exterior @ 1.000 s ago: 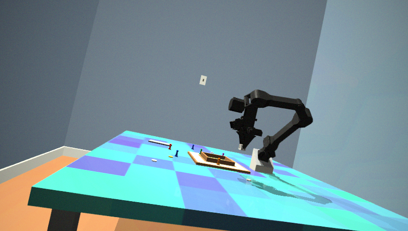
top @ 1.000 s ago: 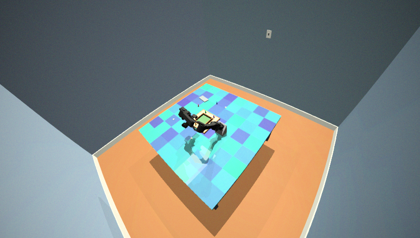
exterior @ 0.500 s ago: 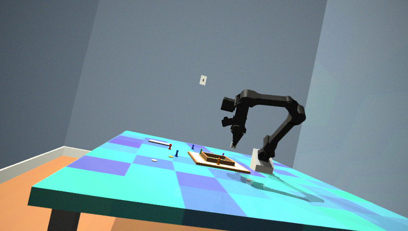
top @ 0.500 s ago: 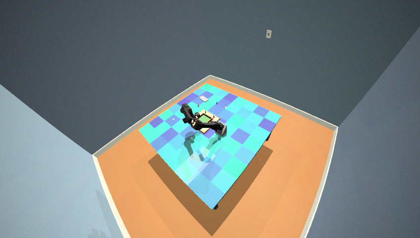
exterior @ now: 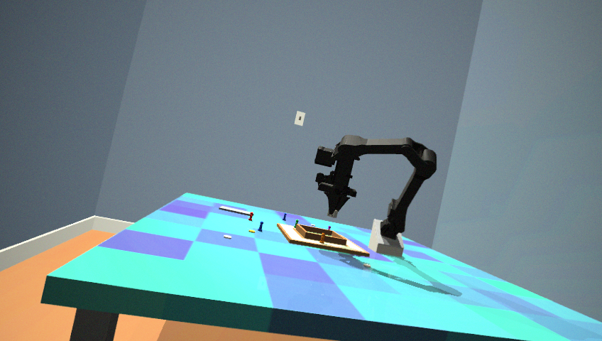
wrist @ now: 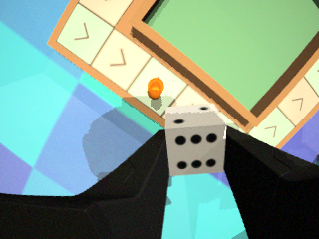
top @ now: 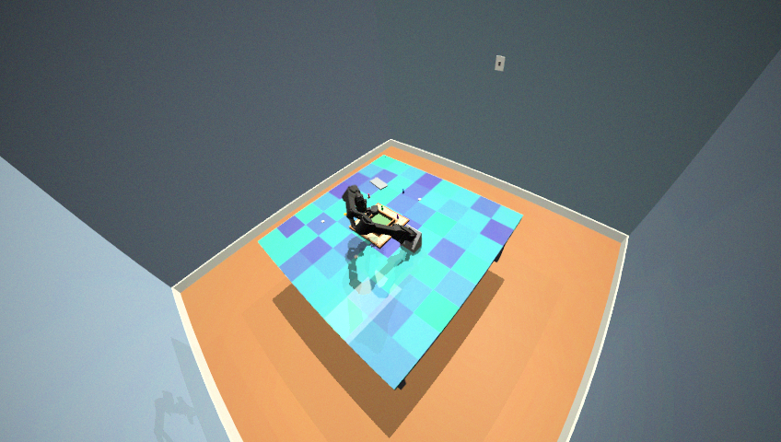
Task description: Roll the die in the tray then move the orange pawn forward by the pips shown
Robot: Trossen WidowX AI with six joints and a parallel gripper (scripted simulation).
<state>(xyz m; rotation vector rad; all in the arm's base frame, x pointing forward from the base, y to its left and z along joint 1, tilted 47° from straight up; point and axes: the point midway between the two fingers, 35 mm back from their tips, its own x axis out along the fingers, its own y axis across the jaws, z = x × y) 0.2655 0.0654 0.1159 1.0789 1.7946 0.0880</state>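
Right now the orange pawn is 2 cm ahead of my gripper tip, 1 cm to the left of it and 9 cm below it. The rest, counted from my gripper tip: green felt tray: 1 cm ahead, 10 cm to the right, 11 cm below; green pawn: 9 cm ahead, 20 cm to the right, 9 cm below; die: right at my gripper tip.
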